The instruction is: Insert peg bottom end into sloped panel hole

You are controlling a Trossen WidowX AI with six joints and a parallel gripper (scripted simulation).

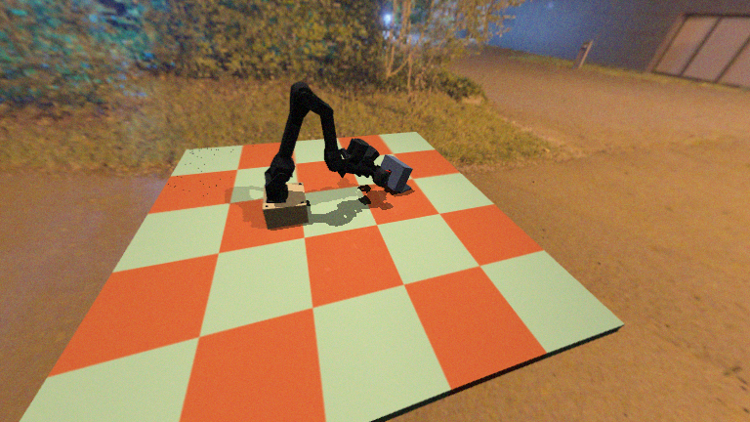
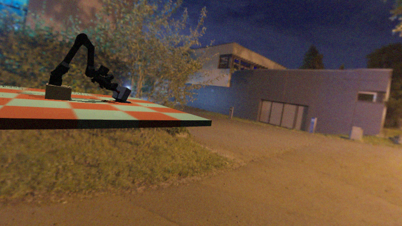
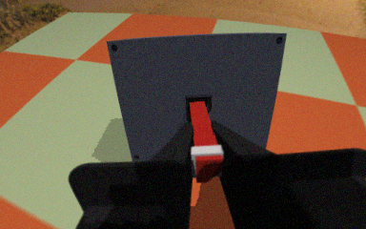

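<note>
Right now my gripper tip is 50 mm short of the dark sloped panel, 20 mm to the right of it and 20 mm above it. From my gripper tip the other things lie so: peg: 10 mm behind, 10 mm to the right, 10 mm above.
</note>
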